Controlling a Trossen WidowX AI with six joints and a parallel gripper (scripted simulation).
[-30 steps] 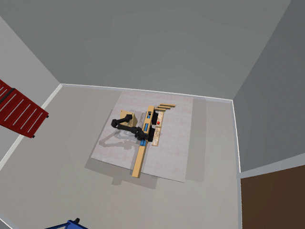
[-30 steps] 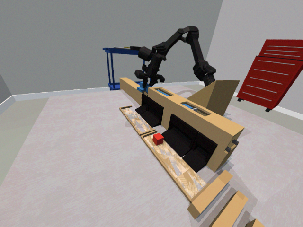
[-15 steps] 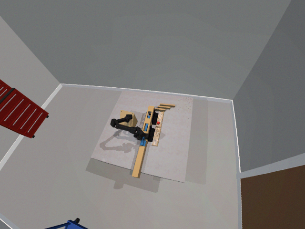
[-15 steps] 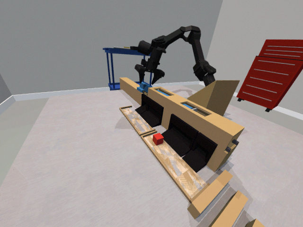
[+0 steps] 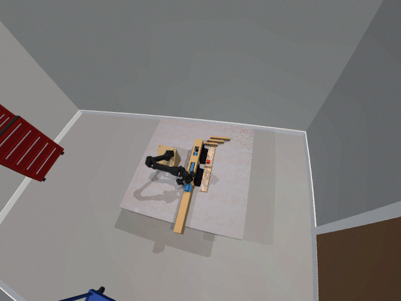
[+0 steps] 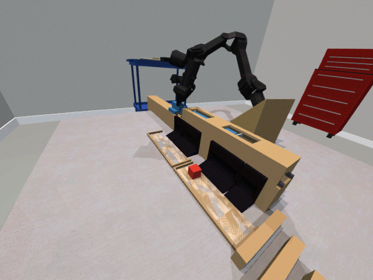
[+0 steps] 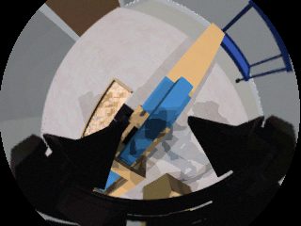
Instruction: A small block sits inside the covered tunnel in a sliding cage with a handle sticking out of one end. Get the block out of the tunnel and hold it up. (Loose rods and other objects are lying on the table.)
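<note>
My gripper tip is 8 cm above the tan covered tunnel, 7 cm to the right of it and 2 cm short of it.
</note>
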